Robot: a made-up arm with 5 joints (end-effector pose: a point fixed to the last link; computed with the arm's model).
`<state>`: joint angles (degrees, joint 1 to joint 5).
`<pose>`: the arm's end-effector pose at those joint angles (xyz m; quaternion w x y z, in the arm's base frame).
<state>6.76 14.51 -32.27 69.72 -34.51</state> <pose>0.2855 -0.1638 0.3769 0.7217 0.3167 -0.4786 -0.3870</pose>
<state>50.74 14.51 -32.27 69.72 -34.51</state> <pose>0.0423 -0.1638 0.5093 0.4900 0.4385 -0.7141 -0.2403</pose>
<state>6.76 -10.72 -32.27 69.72 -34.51</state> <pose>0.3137 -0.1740 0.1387 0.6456 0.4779 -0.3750 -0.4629</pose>
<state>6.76 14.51 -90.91 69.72 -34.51</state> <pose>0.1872 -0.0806 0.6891 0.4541 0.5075 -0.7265 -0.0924</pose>
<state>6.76 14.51 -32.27 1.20 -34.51</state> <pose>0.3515 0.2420 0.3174 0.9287 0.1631 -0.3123 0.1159</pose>
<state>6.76 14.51 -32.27 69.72 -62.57</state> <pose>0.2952 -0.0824 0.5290 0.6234 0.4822 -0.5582 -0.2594</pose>
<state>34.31 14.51 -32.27 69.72 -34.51</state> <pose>0.1445 -0.1638 0.4823 0.5870 0.3997 -0.6367 -0.3005</pose>
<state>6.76 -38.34 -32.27 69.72 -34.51</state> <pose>0.3420 -0.0673 -0.0993 0.5266 0.6276 -0.2410 -0.5203</pose>
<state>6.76 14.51 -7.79 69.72 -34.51</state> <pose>0.2246 -0.1951 0.2478 0.7811 0.2093 -0.3339 -0.4842</pose>
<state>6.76 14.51 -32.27 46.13 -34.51</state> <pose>0.3516 -0.0293 0.3942 0.8271 0.2742 -0.4383 -0.2206</pose>
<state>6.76 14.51 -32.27 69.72 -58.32</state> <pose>0.2990 -0.0936 0.5053 0.6409 0.4587 -0.5482 -0.2799</pose>
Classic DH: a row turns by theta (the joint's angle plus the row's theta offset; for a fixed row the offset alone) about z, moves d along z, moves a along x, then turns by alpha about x. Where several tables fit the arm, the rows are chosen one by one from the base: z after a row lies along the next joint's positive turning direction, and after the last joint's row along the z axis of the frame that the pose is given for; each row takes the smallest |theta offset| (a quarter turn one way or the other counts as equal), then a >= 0, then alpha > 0; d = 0 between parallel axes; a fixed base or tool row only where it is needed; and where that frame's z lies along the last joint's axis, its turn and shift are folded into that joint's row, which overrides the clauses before.
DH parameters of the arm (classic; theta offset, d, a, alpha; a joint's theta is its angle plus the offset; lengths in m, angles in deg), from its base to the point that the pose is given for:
base (fixed): 0 0.142 0 90
joint 1: 90 -0.367 0.057 -90
joint 2: 0 0.015 0.117 -90
joint 3: -90 -0.294 0.05 90
joint 4: -90 -0.032 0.03 -90
joint 5: 0 -0.332 0.013 -90
tool (fixed): 90 -0.356 0 0

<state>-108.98 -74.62 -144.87 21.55 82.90</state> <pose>-0.5693 -0.0155 0.4558 0.2828 -0.6659 0.1773 -0.6672</pose>
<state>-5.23 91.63 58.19 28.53 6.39</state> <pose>-0.1262 0.1583 0.7443 0.4554 -0.7389 0.2220 -0.4443</pose>
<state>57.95 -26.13 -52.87 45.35 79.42</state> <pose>0.1965 -0.3652 -0.0425 0.7262 0.0697 -0.3720 -0.5740</pose>
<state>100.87 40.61 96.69 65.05 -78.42</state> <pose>-0.1430 -0.1469 0.0018 0.4296 0.4318 -0.5016 -0.6143</pose>
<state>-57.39 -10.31 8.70 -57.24 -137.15</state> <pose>0.3856 0.3977 0.4220 0.0349 -0.8200 -0.5018 0.2731</pose>
